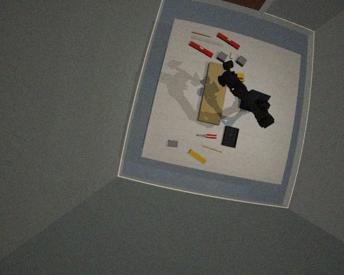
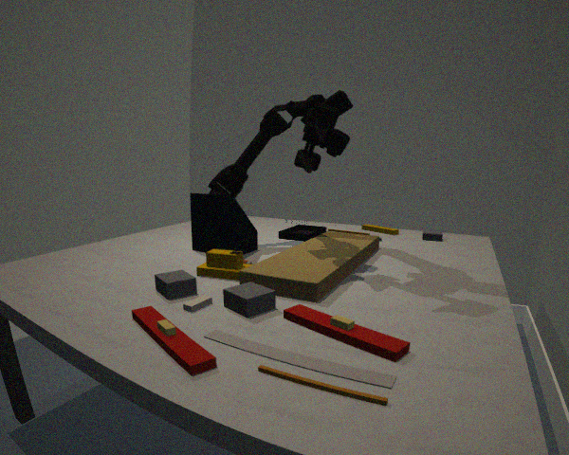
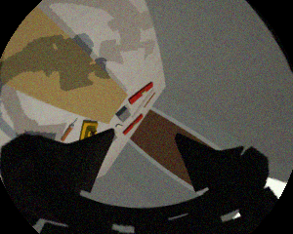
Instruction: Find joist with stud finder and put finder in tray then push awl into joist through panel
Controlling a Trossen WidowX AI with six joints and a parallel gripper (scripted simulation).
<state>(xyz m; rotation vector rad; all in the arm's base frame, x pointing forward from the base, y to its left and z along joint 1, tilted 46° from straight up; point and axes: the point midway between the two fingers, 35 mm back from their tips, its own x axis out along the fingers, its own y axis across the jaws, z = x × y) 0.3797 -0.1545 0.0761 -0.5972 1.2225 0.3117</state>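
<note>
Right now the yellow stud finder is 24 cm below my gripper tip, 17 cm behind it and 10 cm to the right of it. Also, from my gripper tip: awl (27 cm below, 19 cm behind, 2 cm to the right); then pale ruler (37 cm to the right, 28 cm below, 16 cm ahead); then black tray (42 cm to the left, 27 cm below, 25 cm behind).
</note>
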